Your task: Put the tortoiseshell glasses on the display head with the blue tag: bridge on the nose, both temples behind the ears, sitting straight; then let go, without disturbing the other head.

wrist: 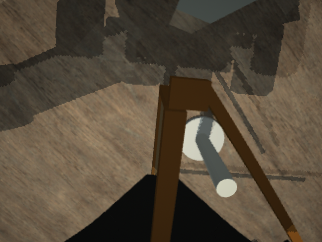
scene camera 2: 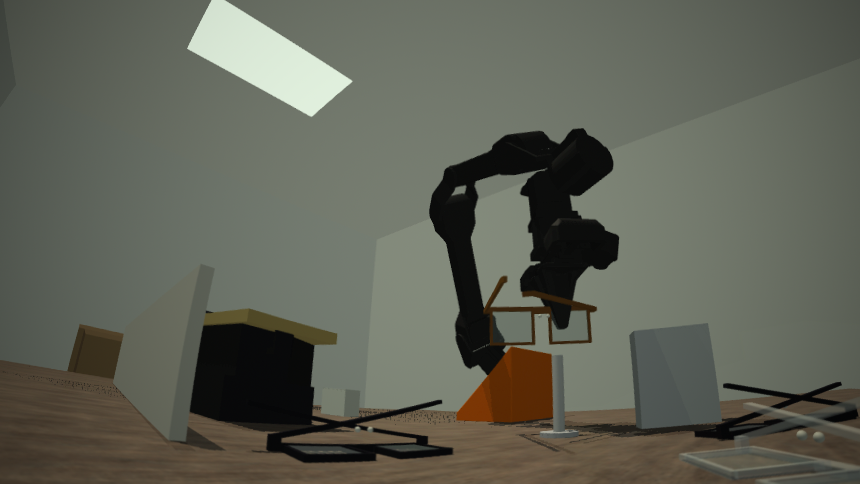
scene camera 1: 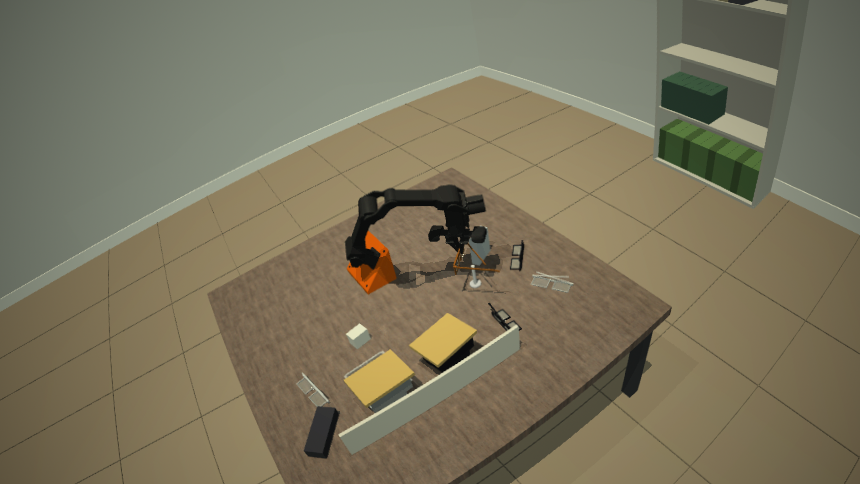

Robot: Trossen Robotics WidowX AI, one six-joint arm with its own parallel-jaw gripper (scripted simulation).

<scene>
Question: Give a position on a long white panel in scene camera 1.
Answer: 388, 419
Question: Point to a grey block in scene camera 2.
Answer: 674, 376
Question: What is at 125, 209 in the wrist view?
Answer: My gripper.
</scene>
